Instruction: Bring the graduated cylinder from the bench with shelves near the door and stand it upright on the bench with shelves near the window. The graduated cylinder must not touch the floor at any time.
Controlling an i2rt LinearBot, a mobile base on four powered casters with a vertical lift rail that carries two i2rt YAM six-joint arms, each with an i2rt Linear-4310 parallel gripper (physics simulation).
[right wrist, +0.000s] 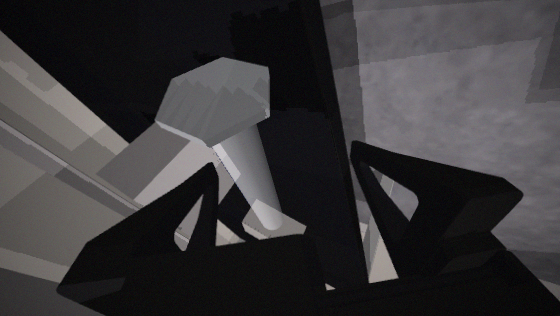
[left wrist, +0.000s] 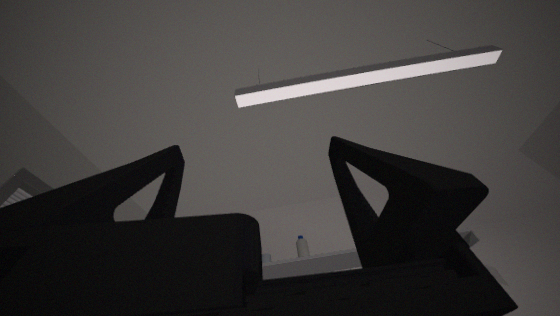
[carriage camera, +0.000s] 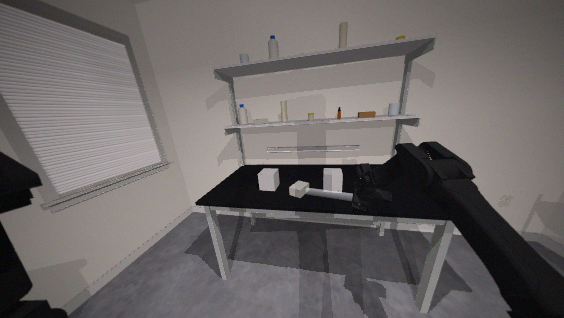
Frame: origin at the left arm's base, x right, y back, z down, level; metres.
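Seen in the pictures: left gripper, fingertip midpoint: [left wrist: 257, 149]; right gripper, fingertip midpoint: [right wrist: 283, 159] [carriage camera: 355, 200].
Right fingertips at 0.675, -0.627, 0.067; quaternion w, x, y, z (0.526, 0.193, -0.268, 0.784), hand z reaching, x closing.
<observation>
Pixels of each thing's top centre, then the offset from my right fingertips to it, as dx, dy, dz. "pt": a spot on its surface instead. Level surfaces: height alone.
- graduated cylinder at a spot on its surface: [right wrist: 257, 170] pt -0.042, -0.072, +0.017
- black bench at its surface level: dz +0.061
- small whitish block at its top centre: [right wrist: 267, 240] [carriage camera: 299, 185] -0.283, -0.220, +0.003
- lower shelf at its surface level: dz -0.390
The graduated cylinder [carriage camera: 330, 194] [right wrist: 257, 170] is a pale translucent tube with graduation marks and a wide, many-sided grey base. It lies on the black bench [carriage camera: 235, 195], its far end on a small whitish block [carriage camera: 299, 189] [right wrist: 291, 225]. In the carriage view its base end is hidden behind my right gripper [carriage camera: 356, 184] [right wrist: 283, 155], which is open and empty. The right wrist view shows the base beyond the fingertips and the tube running back between the two fingers' directions. My left gripper [left wrist: 257, 149] is open and empty, facing the ceiling, away from the bench.
Two white boxes [carriage camera: 268, 180] [carriage camera: 332, 179] stand on the bench behind the cylinder. A lower shelf [carriage camera: 325, 121] and an upper shelf [carriage camera: 325, 56] above it hold bottles, jars and tubes. A window with a blind [carriage camera: 85, 100] is on the left wall.
</observation>
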